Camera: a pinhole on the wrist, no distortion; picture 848 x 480 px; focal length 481.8 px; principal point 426.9 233.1 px. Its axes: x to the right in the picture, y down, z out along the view. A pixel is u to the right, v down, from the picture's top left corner.
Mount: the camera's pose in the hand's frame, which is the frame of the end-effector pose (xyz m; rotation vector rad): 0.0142 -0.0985 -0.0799 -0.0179 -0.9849 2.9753
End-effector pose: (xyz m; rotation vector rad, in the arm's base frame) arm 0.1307 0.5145 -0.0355 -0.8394 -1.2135 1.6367
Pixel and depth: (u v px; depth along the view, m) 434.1 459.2 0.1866
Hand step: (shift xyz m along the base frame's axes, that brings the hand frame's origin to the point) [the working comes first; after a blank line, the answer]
In the camera's frame: 0.0028 0.0876 0.1866

0.0554 0.0325 0.2733
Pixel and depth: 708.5 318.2 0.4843
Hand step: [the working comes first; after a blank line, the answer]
In the camera's frame: 0.2831 0.0855 0.4843

-0.0089 -0.2954 0.5089
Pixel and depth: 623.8 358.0 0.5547
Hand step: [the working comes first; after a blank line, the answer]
In the camera's frame: 0.2267 0.1438 0.5547

-0.0249 -0.2418 0.6005
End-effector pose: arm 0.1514 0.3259 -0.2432 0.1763 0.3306 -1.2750
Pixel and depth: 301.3 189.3 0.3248
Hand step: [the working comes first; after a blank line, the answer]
In the camera's frame: -0.0847 -0.0295 0.3248

-0.2050 -0.2248 0.1692
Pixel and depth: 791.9 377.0 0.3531
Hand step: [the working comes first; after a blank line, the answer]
In the camera's frame: 0.2675 0.1055 0.3531

-0.4193 0.0792 0.2379
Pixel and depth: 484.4 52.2 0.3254
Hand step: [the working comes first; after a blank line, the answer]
In the camera's frame: 0.0388 -0.1222 0.3254

-0.1562 -0.1086 0.2583
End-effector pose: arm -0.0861 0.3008 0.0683 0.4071 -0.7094 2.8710
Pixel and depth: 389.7 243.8 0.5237
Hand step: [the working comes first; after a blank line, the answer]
In the camera's frame: -0.0404 0.0116 0.5237

0.1194 0.2137 0.4803
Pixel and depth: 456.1 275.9 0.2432
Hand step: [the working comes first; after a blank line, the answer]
In the camera's frame: 0.0147 0.0216 0.2432

0.0824 0.1794 0.1988
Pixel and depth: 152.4 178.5 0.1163
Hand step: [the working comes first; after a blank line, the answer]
In the camera's frame: -0.0663 -0.0132 0.1163

-0.0364 0.1347 0.1105
